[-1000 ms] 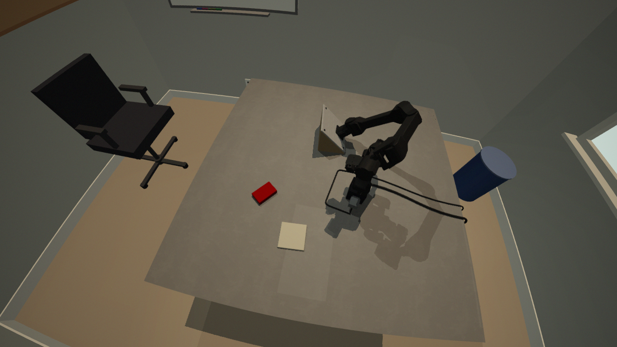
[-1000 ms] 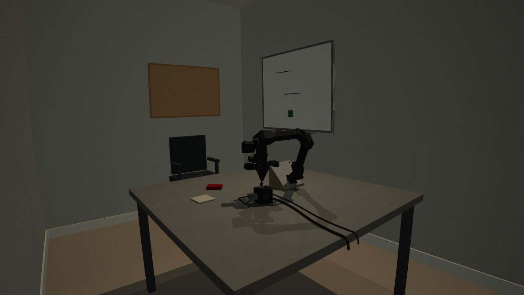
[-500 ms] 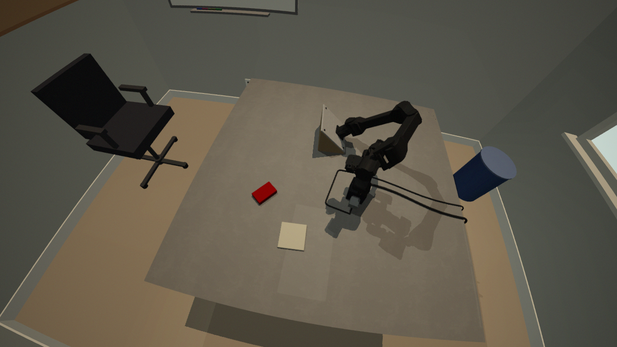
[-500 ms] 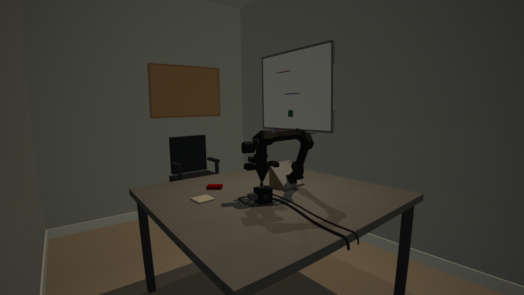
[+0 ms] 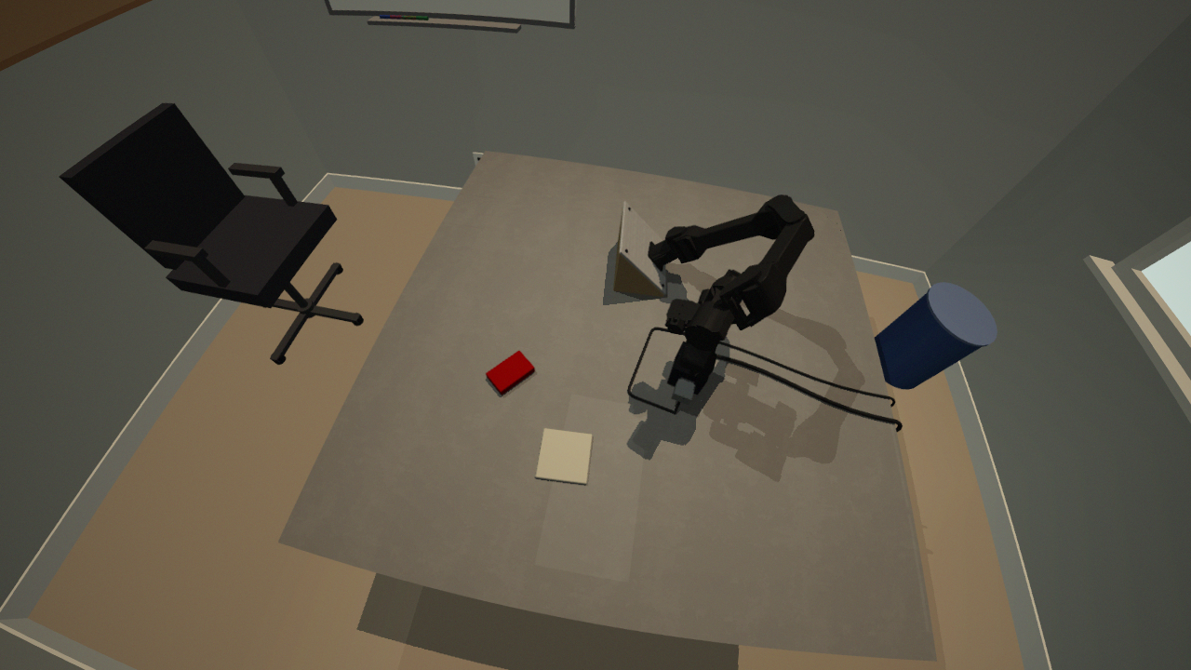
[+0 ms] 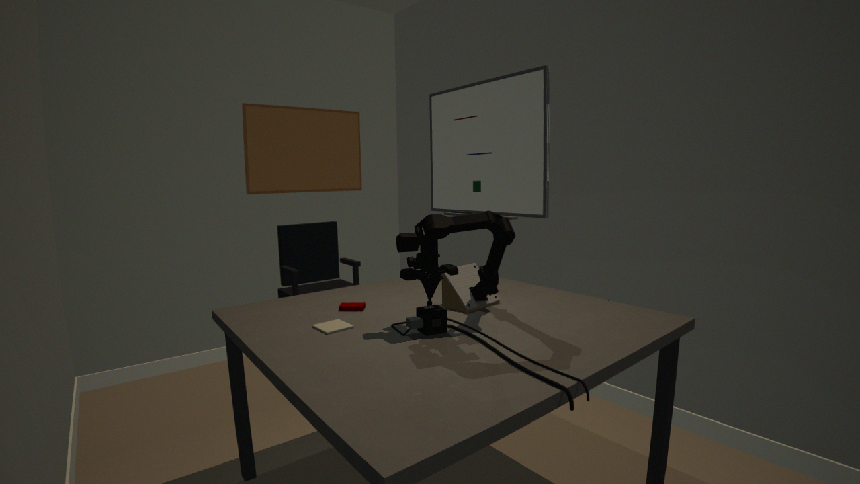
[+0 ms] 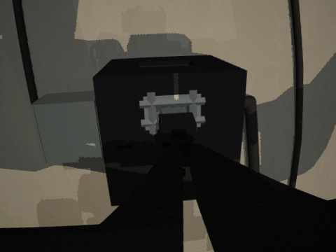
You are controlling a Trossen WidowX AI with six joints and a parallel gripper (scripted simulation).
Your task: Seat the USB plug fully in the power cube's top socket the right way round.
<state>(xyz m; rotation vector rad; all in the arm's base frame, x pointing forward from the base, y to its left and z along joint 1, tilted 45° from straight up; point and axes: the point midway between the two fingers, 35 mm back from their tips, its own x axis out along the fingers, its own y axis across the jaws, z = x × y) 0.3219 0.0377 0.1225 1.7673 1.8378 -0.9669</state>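
My gripper tip is 20 mm above the dark USB plug. Round my gripper tip: silver socket (40 mm below, 10 mm to the right); then red block (390 mm to the right, 100 mm below, 100 mm ahead).
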